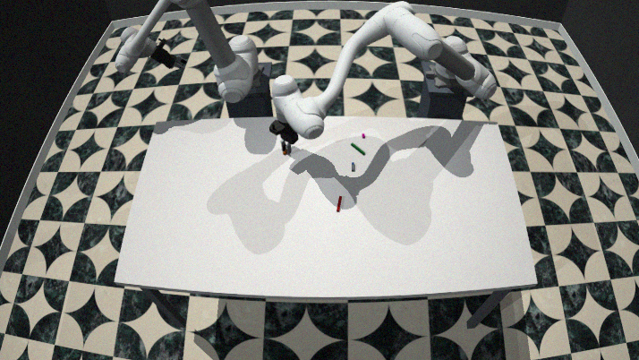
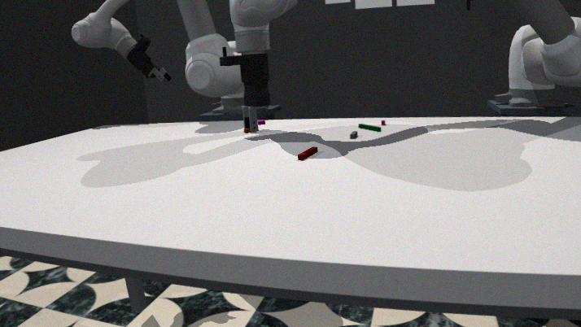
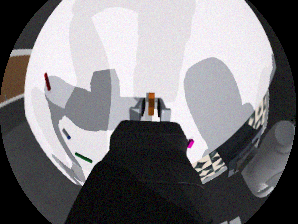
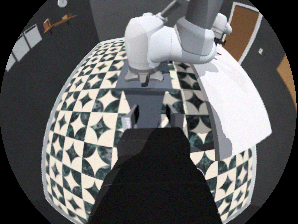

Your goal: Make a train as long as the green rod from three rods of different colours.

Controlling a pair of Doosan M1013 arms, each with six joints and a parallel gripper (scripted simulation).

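Now: left hand 2 cm above the orange rod. Round my left hand: green rod (31 cm to the left, 2 cm below, 1 cm behind); grey rod (29 cm to the left, 10 cm ahead, 2 cm below); blue rod (29 cm to the left, 8 cm ahead, 2 cm below).
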